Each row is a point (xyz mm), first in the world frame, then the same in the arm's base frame.
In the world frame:
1: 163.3 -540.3 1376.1
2: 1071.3 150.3 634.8
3: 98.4 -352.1 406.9
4: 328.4 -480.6 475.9
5: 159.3 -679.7 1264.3
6: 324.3 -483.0 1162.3
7: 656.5 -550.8 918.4
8: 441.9 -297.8 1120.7
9: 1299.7 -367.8 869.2
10: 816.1 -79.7 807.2
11: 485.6 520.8 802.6
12: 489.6 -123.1 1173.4
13: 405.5 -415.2 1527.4
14: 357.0 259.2 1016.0
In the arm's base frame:
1: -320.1 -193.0 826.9
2: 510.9 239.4 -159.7
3: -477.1 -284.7 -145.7
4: -241.1 -393.6 -64.5
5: -334.1 -358.2 760.0
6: -180.3 -202.1 591.8
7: 127.7 -343.5 347.7
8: -67.9 -38.9 488.8
9: 762.6 -196.5 189.8
10: 274.1 73.3 93.4
11: -57.9 655.4 -50.7
12: -16.2 142.5 485.3
13: -65.2 -35.8 913.7
14: -164.7 467.7 238.9

